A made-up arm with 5 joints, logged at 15 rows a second.
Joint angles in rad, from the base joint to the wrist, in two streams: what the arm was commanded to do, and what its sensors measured. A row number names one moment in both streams.
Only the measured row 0 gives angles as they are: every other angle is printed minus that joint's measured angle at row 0.
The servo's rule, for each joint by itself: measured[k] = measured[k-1] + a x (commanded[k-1-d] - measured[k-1]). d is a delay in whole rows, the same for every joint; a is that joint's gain. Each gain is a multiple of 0.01, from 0.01 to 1. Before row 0 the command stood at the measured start. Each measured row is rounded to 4 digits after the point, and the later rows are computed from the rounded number. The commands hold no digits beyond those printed.
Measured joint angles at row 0:
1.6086, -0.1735, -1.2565, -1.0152, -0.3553
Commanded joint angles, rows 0 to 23:
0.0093, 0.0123, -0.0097, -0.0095, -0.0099
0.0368, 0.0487, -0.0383, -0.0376, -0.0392
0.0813, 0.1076, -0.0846, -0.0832, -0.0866
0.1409, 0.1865, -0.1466, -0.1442, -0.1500
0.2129, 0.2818, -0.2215, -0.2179, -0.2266
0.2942, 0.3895, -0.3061, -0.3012, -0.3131
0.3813, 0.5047, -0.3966, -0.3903, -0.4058
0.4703, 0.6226, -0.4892, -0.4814, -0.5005
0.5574, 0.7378, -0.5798, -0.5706, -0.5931
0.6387, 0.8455, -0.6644, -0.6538, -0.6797
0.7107, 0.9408, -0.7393, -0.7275, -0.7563
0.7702, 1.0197, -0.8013, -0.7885, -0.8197
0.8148, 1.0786, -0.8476, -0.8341, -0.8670
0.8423, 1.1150, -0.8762, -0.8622, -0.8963
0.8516, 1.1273, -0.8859, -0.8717, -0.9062
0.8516, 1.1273, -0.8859, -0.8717, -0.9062
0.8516, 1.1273, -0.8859, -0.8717, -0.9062
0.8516, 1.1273, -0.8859, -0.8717, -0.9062
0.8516, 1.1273, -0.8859, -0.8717, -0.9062
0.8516, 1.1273, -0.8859, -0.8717, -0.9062
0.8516, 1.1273, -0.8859, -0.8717, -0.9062
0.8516, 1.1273, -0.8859, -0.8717, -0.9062
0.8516, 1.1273, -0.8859, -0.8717, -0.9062
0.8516, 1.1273, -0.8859, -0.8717, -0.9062
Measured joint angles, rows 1 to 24:
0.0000, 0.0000, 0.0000, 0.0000, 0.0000
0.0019, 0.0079, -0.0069, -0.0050, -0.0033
0.0089, 0.0340, -0.0292, -0.0223, -0.0151
0.0234, 0.0811, -0.0685, -0.0546, -0.0387
0.0469, 0.1486, -0.1240, -0.1021, -0.0754
0.0801, 0.2338, -0.1932, -0.1635, -0.1253
0.1229, 0.3334, -0.2734, -0.2365, -0.1873
0.1746, 0.4430, -0.3609, -0.3180, -0.2594
0.2337, 0.5579, -0.4520, -0.4046, -0.3390
0.2984, 0.6730, -0.5427, -0.4926, -0.4229
0.3665, 0.7834, -0.6291, -0.5780, -0.5076
0.4353, 0.8841, -0.7073, -0.6572, -0.5897
0.5023, 0.9709, -0.7740, -0.7268, -0.6656
0.5648, 1.0398, -0.8263, -0.7837, -0.7321
0.6203, 1.0879, -0.8617, -0.8253, -0.7863
0.6666, 1.1131, -0.8789, -0.8499, -0.8259
0.7036, 1.1222, -0.8839, -0.8615, -0.8524
0.7332, 1.1255, -0.8853, -0.8669, -0.8702
0.7569, 1.1267, -0.8857, -0.8694, -0.8821
0.7758, 1.1271, -0.8858, -0.8706, -0.8901
0.7910, 1.1272, -0.8859, -0.8712, -0.8954
0.8031, 1.1273, -0.8859, -0.8715, -0.8990
0.8128, 1.1273, -0.8859, -0.8716, -0.9014
0.8206, 1.1273, -0.8859, -0.8717, -0.9030
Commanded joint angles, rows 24 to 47:
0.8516, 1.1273, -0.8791, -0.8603, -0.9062
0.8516, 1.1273, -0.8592, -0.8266, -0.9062
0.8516, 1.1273, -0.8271, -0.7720, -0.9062
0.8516, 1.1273, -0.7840, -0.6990, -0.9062
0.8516, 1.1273, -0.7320, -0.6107, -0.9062
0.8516, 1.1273, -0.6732, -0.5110, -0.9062
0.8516, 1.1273, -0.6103, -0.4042, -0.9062
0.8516, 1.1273, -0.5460, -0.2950, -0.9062
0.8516, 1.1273, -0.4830, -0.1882, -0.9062
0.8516, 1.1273, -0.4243, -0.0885, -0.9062
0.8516, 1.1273, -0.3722, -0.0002, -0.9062
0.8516, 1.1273, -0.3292, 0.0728, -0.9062
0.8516, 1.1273, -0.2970, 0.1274, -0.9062
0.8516, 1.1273, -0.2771, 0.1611, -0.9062
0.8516, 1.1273, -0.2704, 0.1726, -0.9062
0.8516, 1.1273, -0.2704, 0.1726, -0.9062
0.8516, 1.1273, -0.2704, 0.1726, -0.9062
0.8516, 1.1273, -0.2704, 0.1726, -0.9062
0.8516, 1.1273, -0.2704, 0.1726, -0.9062
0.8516, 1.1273, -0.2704, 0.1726, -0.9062
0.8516, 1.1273, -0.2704, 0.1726, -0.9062
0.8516, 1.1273, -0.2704, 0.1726, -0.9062
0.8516, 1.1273, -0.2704, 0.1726, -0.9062
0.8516, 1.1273, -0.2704, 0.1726, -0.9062
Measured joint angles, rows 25 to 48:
0.8268, 1.1273, -0.8859, -0.8717, -0.9041
0.8318, 1.1273, -0.8811, -0.8657, -0.9048
0.8358, 1.1273, -0.8656, -0.8450, -0.9053
0.8390, 1.1273, -0.8383, -0.8063, -0.9056
0.8415, 1.1273, -0.7997, -0.7494, -0.9058
0.8435, 1.1273, -0.7516, -0.6759, -0.9059
0.8451, 1.1273, -0.6959, -0.5885, -0.9060
0.8464, 1.1273, -0.6351, -0.4908, -0.9061
0.8474, 1.1273, -0.5718, -0.3870, -0.9061
0.8482, 1.1273, -0.5088, -0.2816, -0.9061
0.8489, 1.1273, -0.4488, -0.1793, -0.9061
0.8494, 1.1273, -0.3944, -0.0844, -0.9061
0.8498, 1.1273, -0.3481, -0.0011, -0.9061
0.8502, 1.1273, -0.3118, 0.0670, -0.9061
0.8505, 1.1273, -0.2872, 0.1169, -0.9061
0.8507, 1.1273, -0.2753, 0.1464, -0.9061
0.8509, 1.1273, -0.2718, 0.1603, -0.9061
0.8510, 1.1273, -0.2708, 0.1668, -0.9061
0.8511, 1.1273, -0.2705, 0.1699, -0.9061
0.8512, 1.1273, -0.2704, 0.1713, -0.9061
0.8513, 1.1273, -0.2704, 0.1720, -0.9061
0.8514, 1.1273, -0.2704, 0.1723, -0.9061
0.8514, 1.1273, -0.2704, 0.1725, -0.9061
0.8514, 1.1273, -0.2704, 0.1726, -0.9061

